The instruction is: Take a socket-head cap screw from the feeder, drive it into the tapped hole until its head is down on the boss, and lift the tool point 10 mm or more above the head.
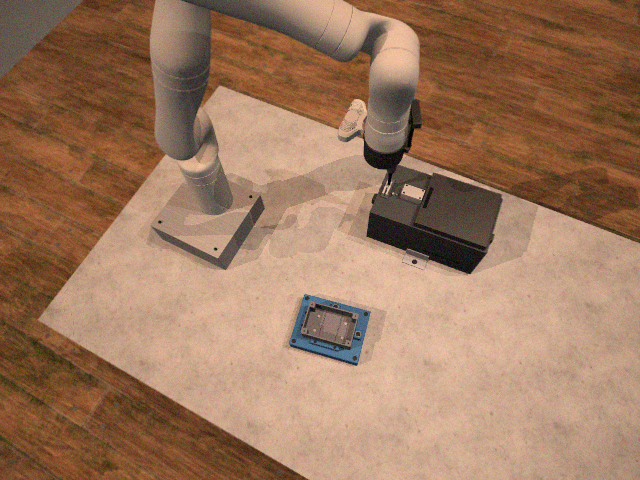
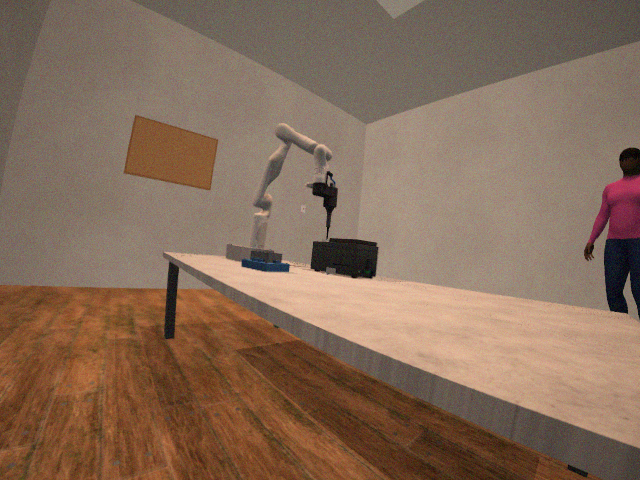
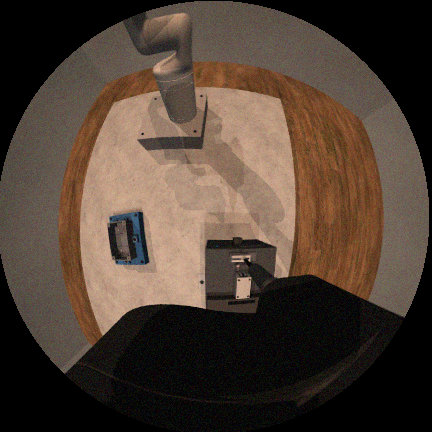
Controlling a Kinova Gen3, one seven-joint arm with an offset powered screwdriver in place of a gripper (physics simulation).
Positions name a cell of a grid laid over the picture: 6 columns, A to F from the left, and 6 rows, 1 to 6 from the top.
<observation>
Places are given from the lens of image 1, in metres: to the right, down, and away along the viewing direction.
blue fixture plate (image 1: C5): -0.04, 0.25, 1.02
</observation>
